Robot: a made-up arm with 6 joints. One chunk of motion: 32 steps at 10 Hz.
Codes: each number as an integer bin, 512 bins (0 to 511) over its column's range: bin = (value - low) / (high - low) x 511, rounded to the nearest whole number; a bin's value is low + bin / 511 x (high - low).
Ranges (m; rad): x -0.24..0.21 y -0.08..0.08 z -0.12..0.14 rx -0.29..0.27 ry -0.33..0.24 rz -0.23..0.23
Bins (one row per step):
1: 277 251 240 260 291 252
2: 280 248 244 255 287 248
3: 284 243 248 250 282 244
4: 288 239 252 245 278 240
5: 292 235 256 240 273 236
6: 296 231 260 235 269 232
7: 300 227 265 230 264 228
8: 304 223 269 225 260 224
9: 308 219 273 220 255 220
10: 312 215 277 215 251 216
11: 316 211 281 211 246 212
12: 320 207 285 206 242 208
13: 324 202 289 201 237 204
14: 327 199 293 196 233 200
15: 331 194 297 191 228 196
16: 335 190 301 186 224 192
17: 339 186 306 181 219 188
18: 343 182 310 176 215 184
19: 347 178 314 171 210 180
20: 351 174 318 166 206 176
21: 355 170 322 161 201 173
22: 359 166 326 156 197 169
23: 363 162 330 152 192 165
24: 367 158 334 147 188 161
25: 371 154 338 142 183 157
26: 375 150 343 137 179 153
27: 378 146 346 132 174 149
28: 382 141 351 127 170 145
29: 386 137 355 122 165 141
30: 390 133 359 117 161 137
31: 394 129 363 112 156 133
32: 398 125 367 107 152 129
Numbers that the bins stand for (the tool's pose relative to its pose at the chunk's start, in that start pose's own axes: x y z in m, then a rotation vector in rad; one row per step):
1: 0.0039 -0.0014 0.0021 -0.0051 -0.0054 -0.0032
2: 0.0066 -0.0023 0.0041 -0.0105 -0.0099 -0.0068
3: 0.0101 -0.0039 0.0062 -0.0160 -0.0154 -0.0104
4: 0.0136 -0.0052 0.0082 -0.0215 -0.0199 -0.0140
5: 0.0171 -0.0064 0.0103 -0.0270 -0.0255 -0.0176
6: 0.0207 -0.0077 0.0123 -0.0325 -0.0299 -0.0212
7: 0.0242 -0.0089 0.0148 -0.0379 -0.0355 -0.0248
8: 0.0277 -0.0102 0.0169 -0.0434 -0.0400 -0.0284
9: 0.0312 -0.0114 0.0189 -0.0489 -0.0456 -0.0320
10: 0.0348 -0.0127 0.0209 -0.0544 -0.0500 -0.0356
11: 0.0383 -0.0139 0.0230 -0.0588 -0.0556 -0.0392
12: 0.0418 -0.0152 0.0250 -0.0642 -0.0601 -0.0428
13: 0.0453 -0.0168 0.0270 -0.0697 -0.0656 -0.0464
14: 0.0480 -0.0177 0.0291 -0.0752 -0.0701 -0.0500
15: 0.0515 -0.0193 0.0311 -0.0807 -0.0757 -0.0536
16: 0.0550 -0.0205 0.0332 -0.0862 -0.0801 -0.0572
17: 0.0585 -0.0218 0.0357 -0.0916 -0.0857 -0.0608
18: 0.0621 -0.0230 0.0377 -0.0971 -0.0902 -0.0644
19: 0.0656 -0.0243 0.0398 -0.1026 -0.0958 -0.0680
20: 0.0691 -0.0255 0.0418 -0.1081 -0.1002 -0.0716
21: 0.0726 -0.0268 0.0438 -0.1136 -0.1058 -0.0743
22: 0.0761 -0.0280 0.0459 -0.1190 -0.1103 -0.0779
23: 0.0797 -0.0293 0.0479 -0.1234 -0.1158 -0.0815
24: 0.0832 -0.0305 0.0499 -0.1289 -0.1203 -0.0851
25: 0.0867 -0.0318 0.0520 -0.1344 -0.1259 -0.0887
26: 0.0902 -0.0330 0.0545 -0.1399 -0.1303 -0.0923
27: 0.0929 -0.0343 0.0560 -0.1453 -0.1359 -0.0959
28: 0.0964 -0.0359 0.0586 -0.1508 -0.1404 -0.0995
29: 0.0999 -0.0371 0.0606 -0.1563 -0.1459 -0.1031
30: 0.1034 -0.0384 0.0627 -0.1618 -0.1504 -0.1067
31: 0.1070 -0.0396 0.0647 -0.1673 -0.1560 -0.1103
32: 0.1105 -0.0409 0.0667 -0.1727 -0.1605 -0.1139

